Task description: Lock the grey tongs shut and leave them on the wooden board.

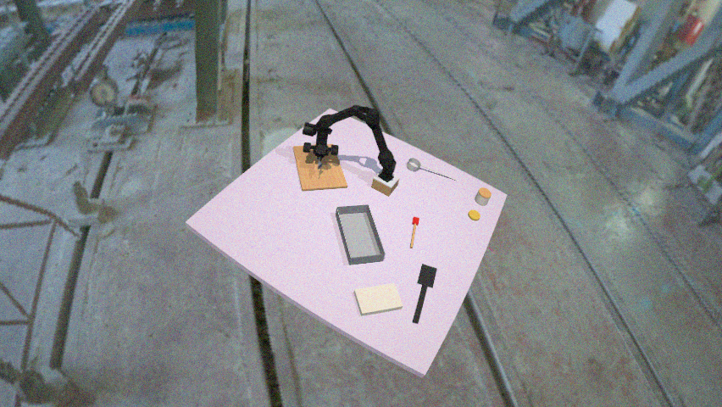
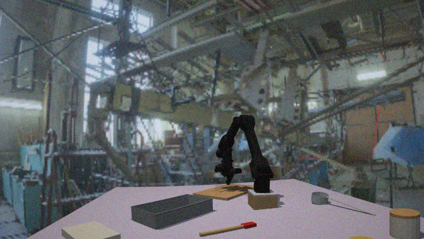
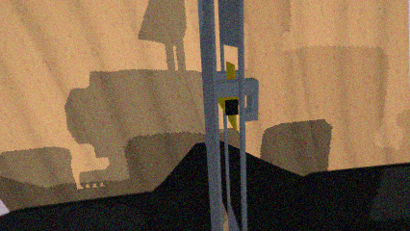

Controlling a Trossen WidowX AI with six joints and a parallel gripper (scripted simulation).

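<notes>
Now: the wooden board 4 cm below my gripper tip. Round my gripper tip: red-tipped spatula 1 cm behind, 63 cm to the left, 4 cm below; yellow piece 3 cm ahead, 2 cm to the left, 4 cm above; grey roasting tin 23 cm ahead, 46 cm to the left, 2 cm below.
</notes>
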